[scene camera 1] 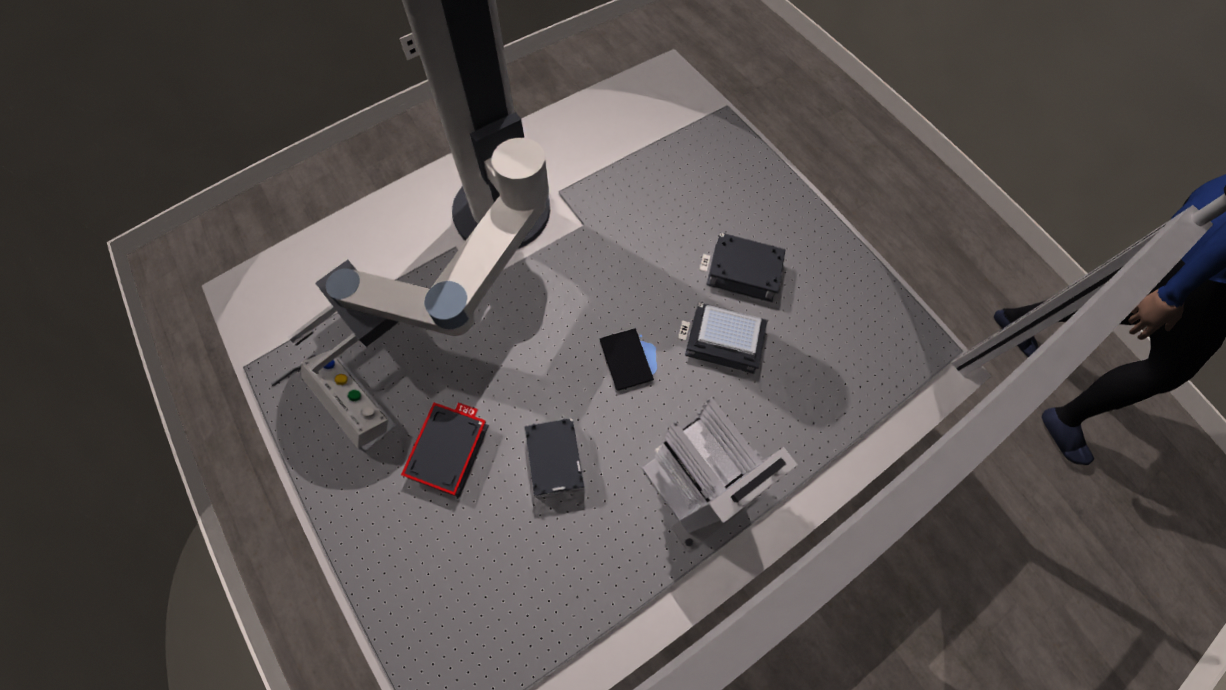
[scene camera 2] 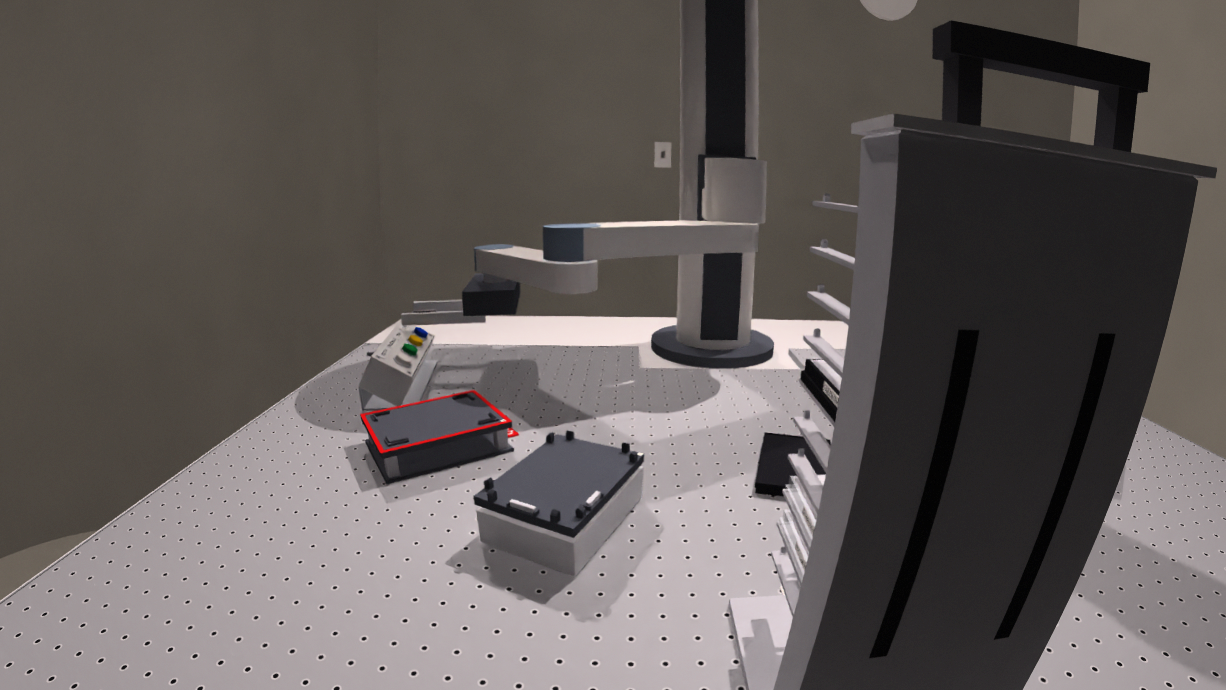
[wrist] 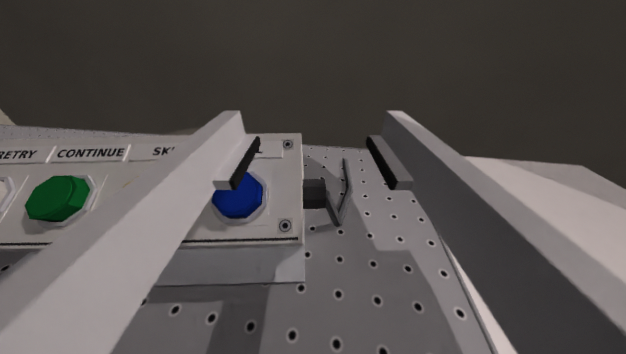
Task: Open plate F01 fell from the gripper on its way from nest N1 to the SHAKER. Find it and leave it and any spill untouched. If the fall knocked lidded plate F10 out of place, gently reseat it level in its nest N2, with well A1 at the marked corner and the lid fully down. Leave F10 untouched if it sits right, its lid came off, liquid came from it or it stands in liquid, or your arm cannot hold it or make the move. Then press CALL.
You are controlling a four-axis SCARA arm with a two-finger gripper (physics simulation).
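Seen in the pictures: gripper, fingertip midpoint: [scene camera 1: 301, 355] [scene camera 2: 408, 313] [wrist: 313, 127]; arm's base, link origin: [scene camera 2: 712, 348].
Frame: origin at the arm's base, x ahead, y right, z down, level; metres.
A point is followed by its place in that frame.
My gripper [scene camera 1: 283, 361] @[x 0.149, y 0.567, z -0.105 m] [scene camera 2: 409, 311] @[x 0.149, y 0.567, z -0.105 m] [wrist: 313, 127] @[x 0.149, y 0.567, z -0.105 m] is shut and empty, its fingers standing apart above the button box [scene camera 1: 347, 402] @[x 0.293, y 0.529, z -0.084 m] [scene camera 2: 396, 366] @[x 0.359, y 0.502, z -0.077 m]. In the wrist view the left fingertip overlaps the upper edge of the blue CALL button [wrist: 238, 197] @[x 0.183, y 0.525, z -0.080 m]; contact cannot be told. Black plate F01 [scene camera 1: 627, 359] @[x 0.522, y -0.027, z -0.026 m] [scene camera 2: 775, 464] @[x 0.527, y 0.000, z -0.026 m] lies on the deck, with a blue spill [scene camera 1: 649, 357] @[x 0.543, y -0.075, z -0.015 m] at its right side. Light plate F10 [scene camera 1: 729, 330] @[x 0.605, y -0.243, z -0.072 m] sits in nest N2 [scene camera 1: 722, 357] @[x 0.643, y -0.198, z -0.052 m] and looks about level; lid fit and well A1 are too small to tell. The spill is apart from N2.
Empty nest N1 [scene camera 1: 746, 264] @[x 0.495, y -0.387, z -0.067 m] stands behind N2. A red-edged nest [scene camera 1: 444, 450] @[x 0.484, y 0.407, z -0.053 m] [scene camera 2: 435, 421] @[x 0.486, y 0.399, z -0.053 m] and a grey box with a black top [scene camera 1: 554, 456] @[x 0.623, y 0.226, z -0.067 m] [scene camera 2: 561, 484] @[x 0.639, y 0.226, z -0.068 m] stand right of the button box. A tall rack [scene camera 2: 1012, 342] @[x 0.898, y 0.028, z -0.279 m] stands at the front. A person [scene camera 1: 1201, 282] stands outside the rail.
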